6 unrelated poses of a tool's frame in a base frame.
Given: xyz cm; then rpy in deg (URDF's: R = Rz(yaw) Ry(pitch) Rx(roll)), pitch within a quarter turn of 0, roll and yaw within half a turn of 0.
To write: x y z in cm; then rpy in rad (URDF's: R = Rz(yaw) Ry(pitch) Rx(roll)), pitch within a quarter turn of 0, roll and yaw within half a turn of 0. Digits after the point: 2 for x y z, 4 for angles.
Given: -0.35, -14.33, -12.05, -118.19, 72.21, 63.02
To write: -0.35, -14.33, -12.05, -2.0628, 1.2603, 1.0999
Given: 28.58, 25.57, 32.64, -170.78, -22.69, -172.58
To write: 28.58, 25.57, 32.64, -2.9807, -0.3960, -3.0121
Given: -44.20, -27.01, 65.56, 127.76, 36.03, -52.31
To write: -44.20, -27.01, 65.56, 2.2298, 0.6288, -0.9130
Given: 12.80, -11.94, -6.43, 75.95, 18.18, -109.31
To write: 12.80, -11.94, -6.43, 1.3256, 0.3173, -1.9078
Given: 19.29, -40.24, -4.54, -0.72, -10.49, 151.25
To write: 19.29, -40.24, -4.54, -0.0126, -0.1831, 2.6398
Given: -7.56, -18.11, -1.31, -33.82, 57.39, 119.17
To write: -7.56, -18.11, -1.31, -0.5903, 1.0016, 2.0799
